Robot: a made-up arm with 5 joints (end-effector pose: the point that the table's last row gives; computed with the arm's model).
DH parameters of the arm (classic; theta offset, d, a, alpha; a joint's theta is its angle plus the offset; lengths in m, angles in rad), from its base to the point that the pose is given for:
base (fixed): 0 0.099 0 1.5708
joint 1: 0 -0.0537 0.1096 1.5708
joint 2: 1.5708 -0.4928 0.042 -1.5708
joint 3: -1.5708 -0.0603 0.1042 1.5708
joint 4: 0 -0.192 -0.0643 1.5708
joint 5: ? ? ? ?
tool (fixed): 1.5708 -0.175 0 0
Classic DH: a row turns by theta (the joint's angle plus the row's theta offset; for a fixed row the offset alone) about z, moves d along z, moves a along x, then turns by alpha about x.
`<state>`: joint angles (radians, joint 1 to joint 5).
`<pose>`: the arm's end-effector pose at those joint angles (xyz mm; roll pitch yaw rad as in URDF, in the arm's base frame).
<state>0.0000 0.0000 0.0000 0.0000 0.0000</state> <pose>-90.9 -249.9 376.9 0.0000 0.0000 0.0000</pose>
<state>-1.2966 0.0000 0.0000 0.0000 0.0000</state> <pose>242.9 -249.9 261.8 0.0000 1.2966 0.0000</pose>
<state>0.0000 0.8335 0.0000 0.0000 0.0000</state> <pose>-249.9 -2.0 376.9 0.0000 0.0000 -0.8335</pose>
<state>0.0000 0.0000 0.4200 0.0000 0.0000</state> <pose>-90.9 -314.8 502.2 -0.4200 0.0000 0.0000</pose>
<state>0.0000 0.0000 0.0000 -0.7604 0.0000</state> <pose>57.2 -249.9 227.6 0.0000 -0.7604 0.0000</pose>
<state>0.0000 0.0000 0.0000 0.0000 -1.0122</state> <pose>-90.9 -365.6 518.2 -1.0122 0.0000 0.0000</pose>
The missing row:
joint 5: -1.5708 -0.2608 0.0696 1.5708
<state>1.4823 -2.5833 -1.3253 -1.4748 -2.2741</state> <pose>-123.3 -236.9 267.6 -2.3217 -0.4666 1.8000</pose>
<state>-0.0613 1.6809 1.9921 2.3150 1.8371</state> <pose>122.1 -214.9 565.7 0.6120 -0.3433 2.2253</pose>
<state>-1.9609 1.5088 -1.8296 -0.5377 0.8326</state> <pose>281.5 182.2 -454.9 0.6843 -0.4754 -1.5185</pose>
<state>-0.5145 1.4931 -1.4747 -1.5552 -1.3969</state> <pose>379.4 121.9 -19.8 0.1165 -0.6080 -3.0283</pose>
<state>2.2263 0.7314 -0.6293 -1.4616 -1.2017</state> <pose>20.5 -27.8 103.5 1.8375 0.8262 -2.2936</pose>
